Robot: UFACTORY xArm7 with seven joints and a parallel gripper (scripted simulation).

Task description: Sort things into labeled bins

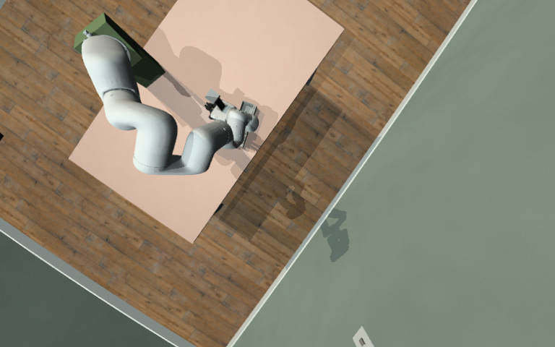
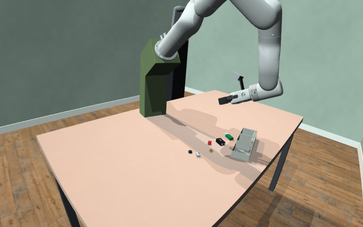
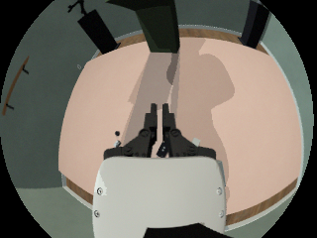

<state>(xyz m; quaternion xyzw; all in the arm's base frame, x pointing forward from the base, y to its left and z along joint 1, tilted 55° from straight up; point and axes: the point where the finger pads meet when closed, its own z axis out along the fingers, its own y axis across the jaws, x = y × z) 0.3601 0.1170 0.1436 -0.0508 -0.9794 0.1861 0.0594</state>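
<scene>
Right now my hand is 140 mm short of the three-part bin, 50 mm to the right of it and 180 mm above it. Also, from my hand: black block: 40 mm ahead, 20 mm to the right, 200 mm below; then green thing: 20 mm ahead, 70 mm to the left, 200 mm below; then red die: 10 mm ahead, 70 mm to the right, 200 mm below.
</scene>
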